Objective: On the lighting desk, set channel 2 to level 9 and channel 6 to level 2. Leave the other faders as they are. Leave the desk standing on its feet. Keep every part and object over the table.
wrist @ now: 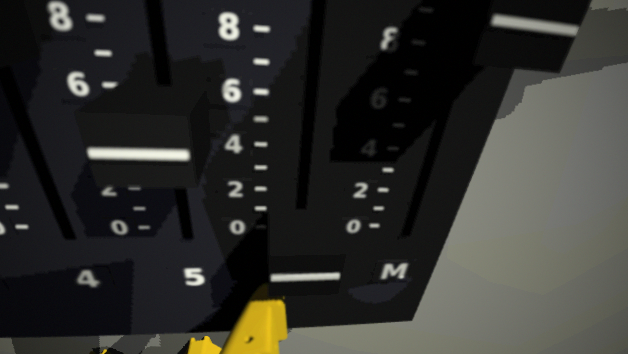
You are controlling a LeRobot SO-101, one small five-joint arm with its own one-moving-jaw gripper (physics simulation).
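Places are measured from the arm's base along level axes (x right, y ahead, z up), in millimetres.
Where they show: end effector, tool point: (pixel 283 302).
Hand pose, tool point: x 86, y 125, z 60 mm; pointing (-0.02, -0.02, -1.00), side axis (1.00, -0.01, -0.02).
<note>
After its pixels a point has its place.
The lighting desk (pixel 360 312) @[x 104, y 109, z 55 mm] shows its lower right part, with labels 4, 5 and M. The channel 6 fader cap (pixel 306 286) @[x 91, y 139, z 68 mm], black with a white line, sits at the low end of its slot, near 0; its exact level cannot be read. It covers the channel 6 label. Channel 2 does not show. My gripper (pixel 269 306) is fully open: one yellow notched jaw shows at the bottom, its tip just below the lower left corner of the channel 6 cap. The other jaw is out of the picture. Whether the tip touches the cap cannot be told.
The channel 5 fader cap (pixel 142 134) stands tall at the left, over the middle of its slot. The M fader cap (pixel 525 47) is high at the upper right. A dark shadow crosses the M scale. The grey table (pixel 540 210) @[x 208, y 82, z 0 mm] lies beyond the desk's right edge.
</note>
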